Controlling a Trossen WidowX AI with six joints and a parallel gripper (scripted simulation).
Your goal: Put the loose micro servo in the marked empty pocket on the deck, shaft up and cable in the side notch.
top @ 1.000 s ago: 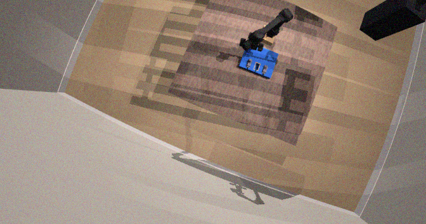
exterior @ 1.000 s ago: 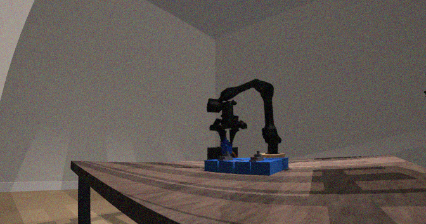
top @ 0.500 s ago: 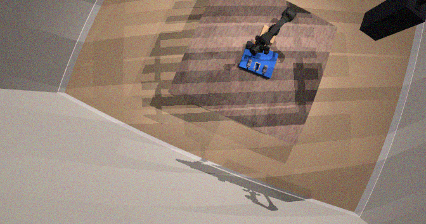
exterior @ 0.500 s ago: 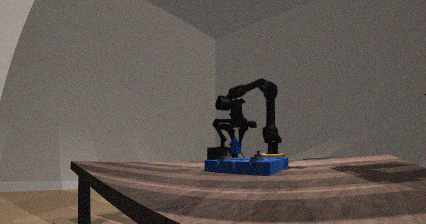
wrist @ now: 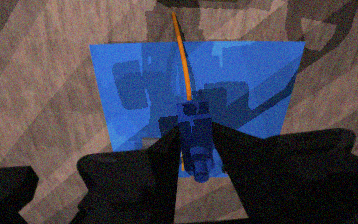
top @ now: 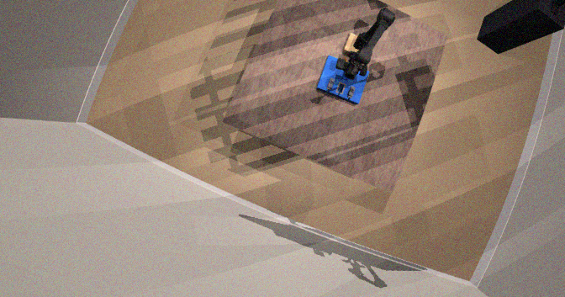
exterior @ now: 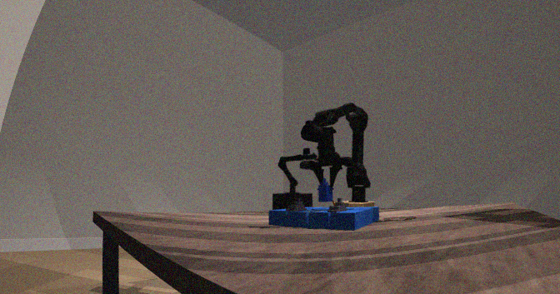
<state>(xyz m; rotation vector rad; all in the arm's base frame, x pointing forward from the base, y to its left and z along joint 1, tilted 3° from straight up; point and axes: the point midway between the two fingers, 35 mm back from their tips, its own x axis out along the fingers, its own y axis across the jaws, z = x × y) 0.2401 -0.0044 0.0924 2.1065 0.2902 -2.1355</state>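
The blue robot deck is 10 mm behind my gripper tip, 10 mm to the left of it and 100 mm below it.
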